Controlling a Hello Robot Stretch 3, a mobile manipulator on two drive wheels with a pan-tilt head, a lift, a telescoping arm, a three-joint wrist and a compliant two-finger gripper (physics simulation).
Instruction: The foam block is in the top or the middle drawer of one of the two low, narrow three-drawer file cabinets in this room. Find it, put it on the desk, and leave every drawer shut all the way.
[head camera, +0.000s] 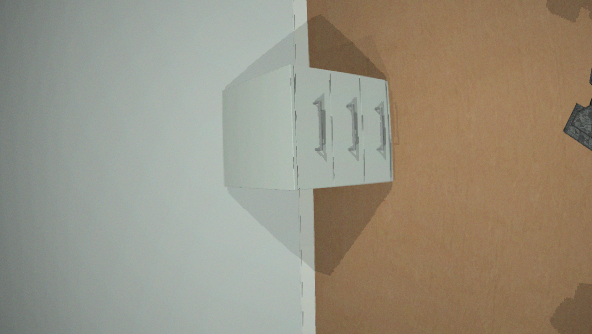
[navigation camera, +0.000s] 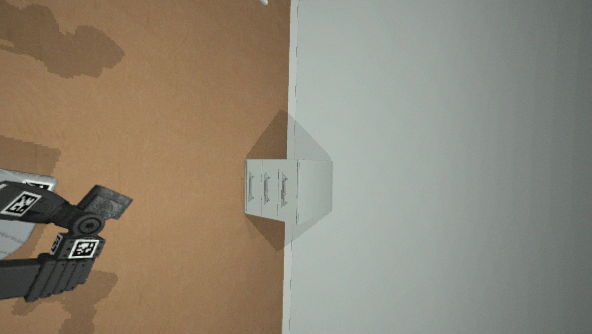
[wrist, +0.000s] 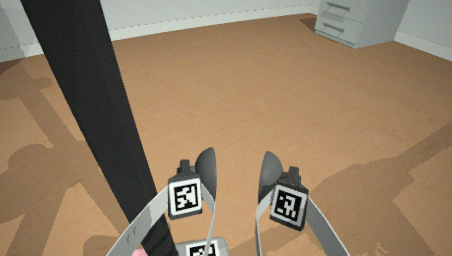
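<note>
A low, pale grey three-drawer cabinet (head camera: 345, 172) (navigation camera: 315, 190) stands against the wall, its three drawer fronts flush and looking shut. The images of the head and navigation cameras are turned sideways. In the wrist view a grey cabinet (wrist: 382, 22) stands at the top right near a room corner, cut off by the frame; its visible drawers look shut. I cannot tell whether it is the same one. My gripper (wrist: 238, 168) is open and empty above the floor, away from the cabinet. The foam block and a desk top do not show; drawer insides are hidden.
The brown floor (head camera: 465, 175) (navigation camera: 190, 125) (wrist: 240, 90) meets the pale wall along a white baseboard. My dark wrist parts (navigation camera: 90, 225) show at the left of the navigation view. A black post (wrist: 95, 95) crosses the wrist view's left side. A small white tip (navigation camera: 264, 1) shows at the navigation view's top edge.
</note>
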